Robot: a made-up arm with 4 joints.
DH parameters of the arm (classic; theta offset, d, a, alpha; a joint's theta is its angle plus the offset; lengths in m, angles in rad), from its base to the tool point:
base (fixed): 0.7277 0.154 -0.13 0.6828
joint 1: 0 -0.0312 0.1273 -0.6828
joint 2: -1.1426 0 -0.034 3.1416
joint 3: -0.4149 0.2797 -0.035 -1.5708
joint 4: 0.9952 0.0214 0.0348 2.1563
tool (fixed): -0.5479 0.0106 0 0
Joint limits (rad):
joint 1: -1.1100..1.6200
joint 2: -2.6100..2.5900
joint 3: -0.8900..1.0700
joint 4: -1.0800..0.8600
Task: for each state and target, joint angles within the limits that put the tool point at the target. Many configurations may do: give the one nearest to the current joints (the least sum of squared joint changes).
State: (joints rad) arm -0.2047 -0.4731 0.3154 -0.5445
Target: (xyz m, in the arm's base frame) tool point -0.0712 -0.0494 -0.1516
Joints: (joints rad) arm -0.2958 0.4526 0.0009 -0.4219
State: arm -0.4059 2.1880 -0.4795 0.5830
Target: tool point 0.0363 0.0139 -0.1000
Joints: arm 0.1487 2.2611 -0.4744 0.6823
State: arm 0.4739 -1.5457 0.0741 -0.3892
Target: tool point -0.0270 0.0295 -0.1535
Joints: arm -0.0796 -1.3734 0.1182 -0.6565
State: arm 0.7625 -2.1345 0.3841 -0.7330
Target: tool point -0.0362 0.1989 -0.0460
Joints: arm 0.8449 -2.0326 0.4116 -0.9930
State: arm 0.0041 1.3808 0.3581 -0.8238
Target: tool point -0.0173 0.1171 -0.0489
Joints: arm 0.8462 1.2749 0.4021 -0.1626
